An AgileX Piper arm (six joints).
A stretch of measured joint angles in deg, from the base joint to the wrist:
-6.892 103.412 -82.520 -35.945 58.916 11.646
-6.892 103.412 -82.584 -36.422 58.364 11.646
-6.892 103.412 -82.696 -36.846 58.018 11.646
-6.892 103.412 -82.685 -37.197 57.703 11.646
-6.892 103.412 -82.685 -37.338 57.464 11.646
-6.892 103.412 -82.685 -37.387 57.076 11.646
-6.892 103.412 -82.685 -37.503 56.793 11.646
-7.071 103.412 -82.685 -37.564 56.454 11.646
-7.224 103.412 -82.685 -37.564 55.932 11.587
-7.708 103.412 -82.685 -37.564 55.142 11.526
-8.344 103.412 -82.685 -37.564 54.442 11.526
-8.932 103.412 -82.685 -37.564 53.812 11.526
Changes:
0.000 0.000 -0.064 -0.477 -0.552 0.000
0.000 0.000 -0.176 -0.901 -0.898 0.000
0.000 0.000 -0.165 -1.252 -1.213 0.000
0.000 0.000 -0.165 -1.393 -1.452 0.000
0.000 0.000 -0.165 -1.442 -1.840 0.000
0.000 0.000 -0.165 -1.558 -2.123 0.000
-0.179 0.000 -0.165 -1.619 -2.462 0.000
-0.332 0.000 -0.165 -1.619 -2.984 -0.059
-0.816 0.000 -0.165 -1.619 -3.774 -0.120
-1.452 0.000 -0.165 -1.619 -4.474 -0.120
-2.040 0.000 -0.165 -1.619 -5.104 -0.120

